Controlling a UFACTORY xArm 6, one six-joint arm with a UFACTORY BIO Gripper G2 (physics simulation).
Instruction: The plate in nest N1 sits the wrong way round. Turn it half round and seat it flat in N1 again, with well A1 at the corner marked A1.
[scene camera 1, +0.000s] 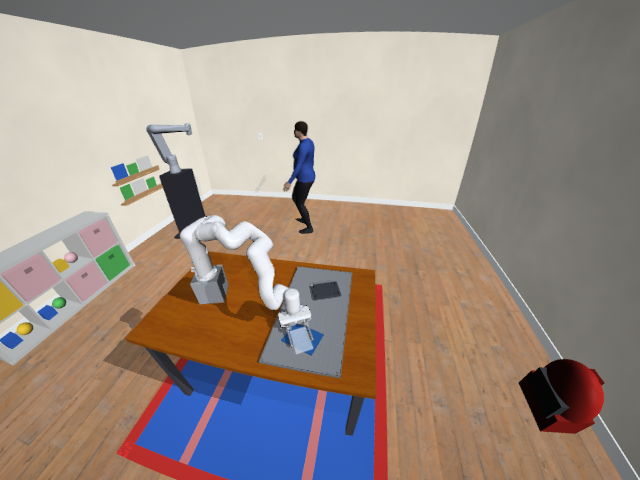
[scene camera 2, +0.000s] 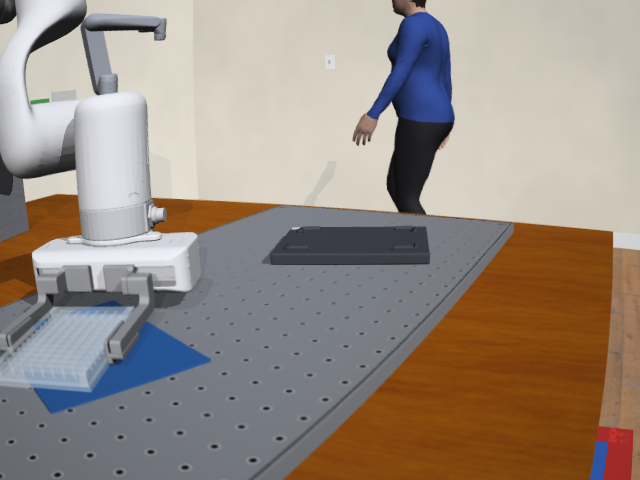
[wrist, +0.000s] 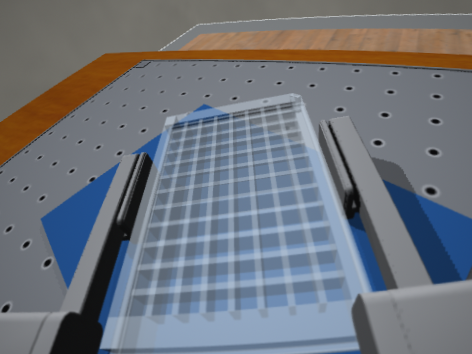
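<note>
The clear well plate (scene camera 1: 301, 346) (scene camera 2: 67, 356) (wrist: 240, 210) is between the fingers of my gripper (scene camera 1: 300, 341) (scene camera 2: 61, 348) (wrist: 235, 137), which is shut on its long sides. The plate is over the blue square (scene camera 1: 316, 339) (scene camera 2: 170, 356) (wrist: 80, 220) and turned at an angle to it; the gap below it is hard to judge. The dark nest (scene camera 1: 325, 290) (scene camera 2: 356, 245) stands away from my gripper with no plate in it. A small light mark (scene camera 2: 296, 228) shows at its back left corner in scene camera 2. The lettering of A1 cannot be read.
The grey perforated board (scene camera 1: 333, 330) (scene camera 2: 232, 413) (wrist: 410, 110) lies on the wooden table (scene camera 1: 237, 330) (scene camera 2: 439, 413) (wrist: 60, 95). A person in blue (scene camera 1: 305, 160) (scene camera 2: 423, 72) stands beyond the table. A second, grey arm (scene camera 1: 161, 142) (scene camera 2: 98, 51) stands behind at the left.
</note>
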